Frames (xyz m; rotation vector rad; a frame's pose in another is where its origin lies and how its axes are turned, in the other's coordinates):
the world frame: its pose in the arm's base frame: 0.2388 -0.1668 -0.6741 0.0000 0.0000 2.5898
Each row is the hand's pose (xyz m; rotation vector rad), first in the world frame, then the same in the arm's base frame.
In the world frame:
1: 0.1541 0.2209 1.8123 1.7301 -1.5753 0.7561
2: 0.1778 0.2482 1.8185 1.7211 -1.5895 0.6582
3: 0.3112 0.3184 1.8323 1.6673 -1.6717 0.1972
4: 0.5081 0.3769 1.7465 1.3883 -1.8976 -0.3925
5: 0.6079 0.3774 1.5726 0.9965 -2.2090 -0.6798
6: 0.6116 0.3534 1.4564 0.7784 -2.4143 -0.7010
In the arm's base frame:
1: -0.0082 -0.2741 1.1382 -2.1428 -1.3324 -1.1284
2: -0.0427 -0.2850 1.1444 -2.2132 -1.3546 -1.1571
3: -0.1931 -0.2748 1.1582 2.4888 1.3862 1.1832
4: -0.3915 -0.2214 1.0724 2.3413 0.8699 0.8565
5: -0.4767 -0.1695 0.8985 2.3691 0.3529 0.5899
6: -0.4673 -0.1471 0.7823 2.4539 0.0884 0.4539

